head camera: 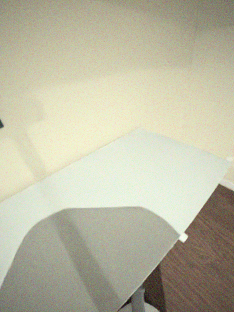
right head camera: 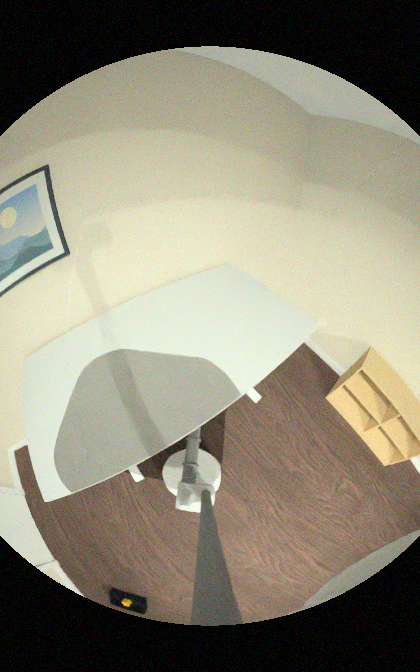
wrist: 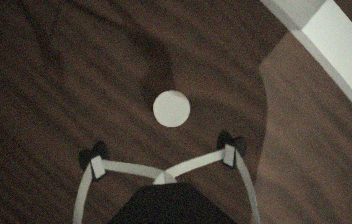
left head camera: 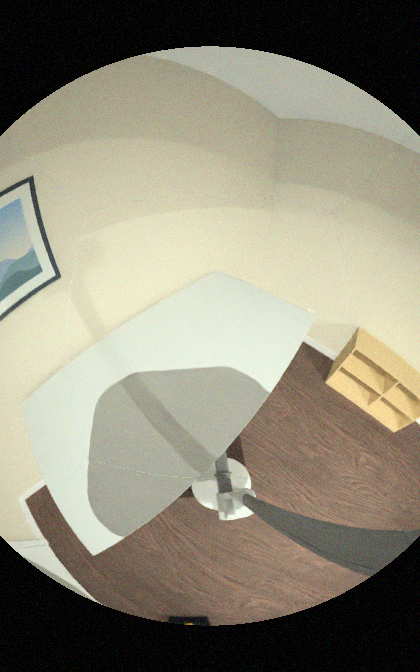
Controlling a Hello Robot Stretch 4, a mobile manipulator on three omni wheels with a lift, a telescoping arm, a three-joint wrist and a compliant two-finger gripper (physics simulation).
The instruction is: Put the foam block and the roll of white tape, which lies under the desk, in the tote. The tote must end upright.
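Frame: origin at the robot's base, x ahead, y down, z left, level; centimetres.
Where they show: gripper, fingertip midpoint: (wrist: pixel 163 149).
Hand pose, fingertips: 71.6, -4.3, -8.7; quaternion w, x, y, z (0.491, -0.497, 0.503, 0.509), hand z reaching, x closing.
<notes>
After its pixels a point has its place, as x, y, z.
The roll of white tape (wrist: pixel 171 108) @(75.9, 0.3, -10.3) shows as a pale disc on the dark floor in the wrist view. My gripper (wrist: pixel 163 149) @(71.6, -4.3, -8.7) is open, its fingertips apart on the near side of the roll, with nothing between them. The desk (head camera: pixel 125 165) @(79.4, -92.3, 3.0) (left head camera: pixel 200 320) (right head camera: pixel 200 310) hides the gripper and the roll in the head views. A dark box (right head camera: pixel 114 597) with a small yellow thing in it lies on the floor at the lower left of the right head view; whether it is the tote, I cannot tell. I cannot make out the foam block.
My arm (right head camera: pixel 192 450) reaches under the desk edge from above my white round base (right head camera: pixel 170 470). White desk feet (right head camera: pixel 254 395) (head camera: pixel 183 237) stick out at the front. A white edge (wrist: pixel 325 60) @(81.0, 0.8, -34.9) crosses the wrist view's upper right. A wooden shelf unit (left head camera: pixel 342 355) (right head camera: pixel 350 377) stands right.
</notes>
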